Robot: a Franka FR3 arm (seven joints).
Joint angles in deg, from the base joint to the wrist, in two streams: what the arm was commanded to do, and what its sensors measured. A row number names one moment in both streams.
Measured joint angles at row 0:
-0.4 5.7 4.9 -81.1 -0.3 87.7 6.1
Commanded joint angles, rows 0 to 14:
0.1 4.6 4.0 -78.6 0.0 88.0 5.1
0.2 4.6 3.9 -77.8 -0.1 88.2 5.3
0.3 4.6 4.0 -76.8 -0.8 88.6 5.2
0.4 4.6 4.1 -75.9 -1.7 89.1 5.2
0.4 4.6 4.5 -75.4 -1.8 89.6 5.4
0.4 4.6 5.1 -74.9 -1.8 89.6 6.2
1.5 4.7 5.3 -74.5 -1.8 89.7 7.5
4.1 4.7 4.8 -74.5 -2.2 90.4 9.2
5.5 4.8 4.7 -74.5 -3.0 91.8 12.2
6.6 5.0 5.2 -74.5 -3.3 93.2 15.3
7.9 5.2 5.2 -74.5 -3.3 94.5 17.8
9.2 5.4 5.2 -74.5 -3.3 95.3 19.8
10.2 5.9 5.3 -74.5 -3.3 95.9 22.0
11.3 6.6 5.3 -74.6 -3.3 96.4 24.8
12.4 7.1 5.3 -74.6 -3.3 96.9 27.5
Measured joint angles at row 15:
10.1 5.2 5.4 -75.0 -2.3 94.8 20.7
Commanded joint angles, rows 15 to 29:
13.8 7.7 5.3 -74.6 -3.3 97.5 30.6
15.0 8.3 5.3 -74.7 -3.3 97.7 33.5
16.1 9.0 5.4 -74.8 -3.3 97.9 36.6
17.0 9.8 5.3 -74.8 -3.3 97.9 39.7
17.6 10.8 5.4 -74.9 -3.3 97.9 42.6
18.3 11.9 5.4 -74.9 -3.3 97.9 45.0
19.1 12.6 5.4 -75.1 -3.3 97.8 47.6
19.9 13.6 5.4 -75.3 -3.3 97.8 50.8
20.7 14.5 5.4 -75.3 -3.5 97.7 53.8
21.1 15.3 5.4 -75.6 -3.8 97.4 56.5
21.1 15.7 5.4 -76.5 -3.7 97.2 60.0
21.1 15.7 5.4 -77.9 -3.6 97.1 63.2
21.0 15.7 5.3 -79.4 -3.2 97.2 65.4
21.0 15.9 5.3 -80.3 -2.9 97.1 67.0
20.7 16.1 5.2 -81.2 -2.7 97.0 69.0
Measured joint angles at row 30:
21.1 16.6 5.4 -77.6 -2.7 96.9 62.5
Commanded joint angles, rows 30 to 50:
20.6 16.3 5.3 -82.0 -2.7 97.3 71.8
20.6 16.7 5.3 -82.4 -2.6 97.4 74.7
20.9 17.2 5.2 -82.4 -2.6 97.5 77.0
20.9 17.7 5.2 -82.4 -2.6 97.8 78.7
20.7 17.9 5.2 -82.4 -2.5 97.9 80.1
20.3 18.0 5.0 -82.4 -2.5 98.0 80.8
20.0 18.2 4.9 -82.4 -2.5 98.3 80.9
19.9 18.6 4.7 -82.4 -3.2 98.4 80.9
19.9 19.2 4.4 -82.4 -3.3 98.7 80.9
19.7 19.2 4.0 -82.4 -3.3 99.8 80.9
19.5 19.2 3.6 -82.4 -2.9 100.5 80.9
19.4 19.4 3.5 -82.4 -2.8 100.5 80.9
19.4 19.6 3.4 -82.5 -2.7 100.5 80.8
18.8 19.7 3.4 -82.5 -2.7 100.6 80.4
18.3 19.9 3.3 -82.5 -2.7 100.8 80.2
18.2 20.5 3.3 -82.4 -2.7 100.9 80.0
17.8 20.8 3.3 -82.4 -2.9 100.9 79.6
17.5 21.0 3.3 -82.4 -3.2 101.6 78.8
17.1 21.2 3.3 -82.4 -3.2 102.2 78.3
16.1 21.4 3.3 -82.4 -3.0 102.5 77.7
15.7 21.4 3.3 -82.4 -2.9 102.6 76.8
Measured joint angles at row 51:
17.9 21.1 2.6 -81.9 -2.7 100.6 79.2
